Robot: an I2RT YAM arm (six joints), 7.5 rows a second.
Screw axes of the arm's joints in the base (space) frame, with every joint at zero. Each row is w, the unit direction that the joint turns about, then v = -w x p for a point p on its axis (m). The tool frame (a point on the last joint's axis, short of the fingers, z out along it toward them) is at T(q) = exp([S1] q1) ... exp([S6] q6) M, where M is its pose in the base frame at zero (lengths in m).
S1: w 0 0 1 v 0 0 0
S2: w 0 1 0 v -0.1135 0 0.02
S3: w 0 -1 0 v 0.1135 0 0.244
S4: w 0 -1 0 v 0.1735 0 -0.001
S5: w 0 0 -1 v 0 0.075 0
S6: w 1 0 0 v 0 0.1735 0
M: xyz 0.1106 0 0.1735 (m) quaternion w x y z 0.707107 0 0.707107 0
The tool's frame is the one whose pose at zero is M.
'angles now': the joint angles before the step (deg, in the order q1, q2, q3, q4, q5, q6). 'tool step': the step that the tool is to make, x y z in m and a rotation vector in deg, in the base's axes. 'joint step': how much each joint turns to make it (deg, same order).
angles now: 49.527 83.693 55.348 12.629 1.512 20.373
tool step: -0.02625 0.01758 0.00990 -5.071 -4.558 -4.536
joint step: 6.631 -0.801 1.898 -3.535 12.586 -3.364
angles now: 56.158 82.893 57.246 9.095 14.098 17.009
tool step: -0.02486 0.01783 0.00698 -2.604 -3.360 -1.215
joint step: 5.961 0.355 1.761 -1.258 8.078 -2.118
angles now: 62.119 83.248 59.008 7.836 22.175 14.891
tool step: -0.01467 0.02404 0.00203 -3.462 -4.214 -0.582
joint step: 4.495 3.411 3.269 0.584 6.352 -4.064
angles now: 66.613 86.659 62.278 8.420 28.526 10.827
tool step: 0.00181 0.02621 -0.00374 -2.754 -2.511 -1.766
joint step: 1.667 5.764 4.853 0.689 4.233 -2.665
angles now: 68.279 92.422 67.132 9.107 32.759 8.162
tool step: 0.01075 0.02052 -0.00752 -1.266 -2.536 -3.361
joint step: -0.054 5.564 3.852 2.742 3.948 -2.222
